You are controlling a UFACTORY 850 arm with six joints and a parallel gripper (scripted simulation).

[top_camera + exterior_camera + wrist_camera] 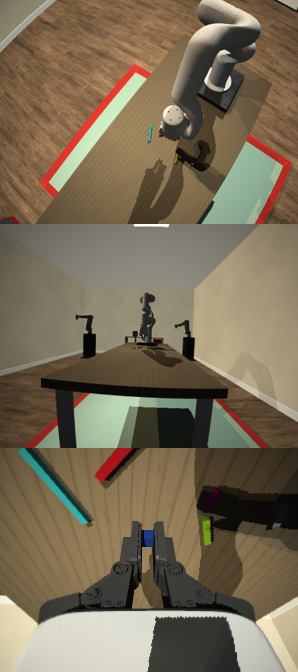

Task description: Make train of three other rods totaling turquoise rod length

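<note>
The magenta rod lies 120 mm below my hand, 80 mm to the left of it and 20 mm ahead of it. The rest, counted from my hand: turquoise rod: 120 mm to the right, 120 mm below, 10 mm ahead; then blue rod: 20 mm below; then red rod: 120 mm below, 30 mm to the right, 30 mm behind.
</note>
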